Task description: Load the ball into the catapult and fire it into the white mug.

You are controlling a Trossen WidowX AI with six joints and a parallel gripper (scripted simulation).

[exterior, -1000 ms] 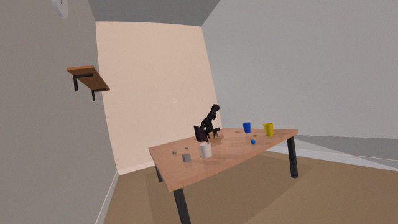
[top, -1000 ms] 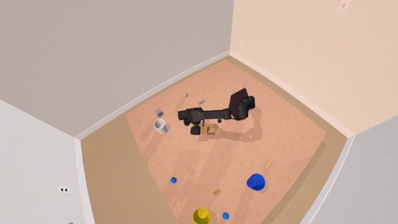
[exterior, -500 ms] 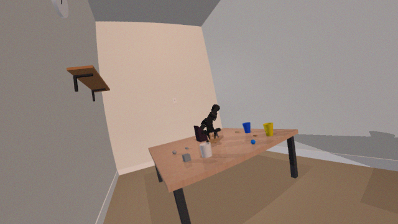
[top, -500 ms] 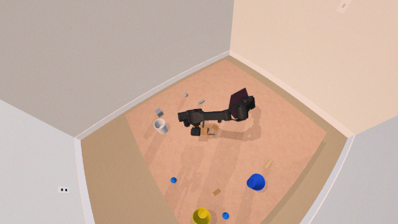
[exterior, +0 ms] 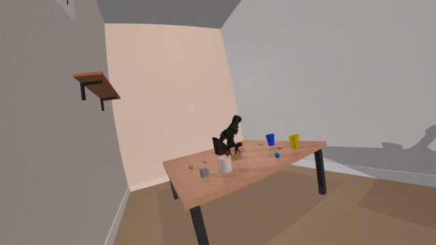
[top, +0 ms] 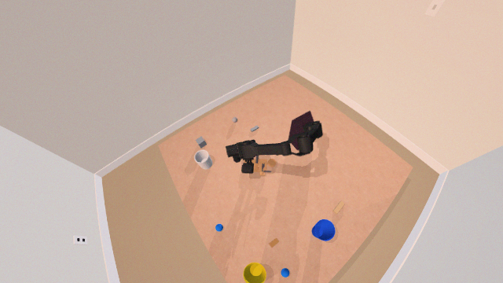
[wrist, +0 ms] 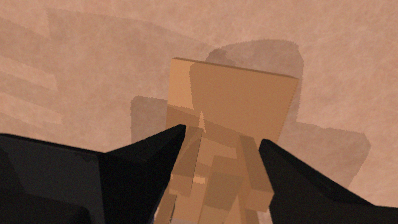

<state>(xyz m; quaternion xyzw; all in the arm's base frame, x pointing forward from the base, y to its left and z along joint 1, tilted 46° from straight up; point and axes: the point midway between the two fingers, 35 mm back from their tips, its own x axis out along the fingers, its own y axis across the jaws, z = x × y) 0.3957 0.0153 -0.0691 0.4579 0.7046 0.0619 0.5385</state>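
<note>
My gripper tip is 190 mm past the black ball, 20 mm to the right of it and 30 mm above it. Round my gripper tip: white mug: 230 mm ahead, 170 mm to the right, 10 mm below; grey bar: 170 mm behind, 230 mm to the right, 40 mm below; catapult: 50 mm behind, 50 mm to the left, 20 mm above.
</note>
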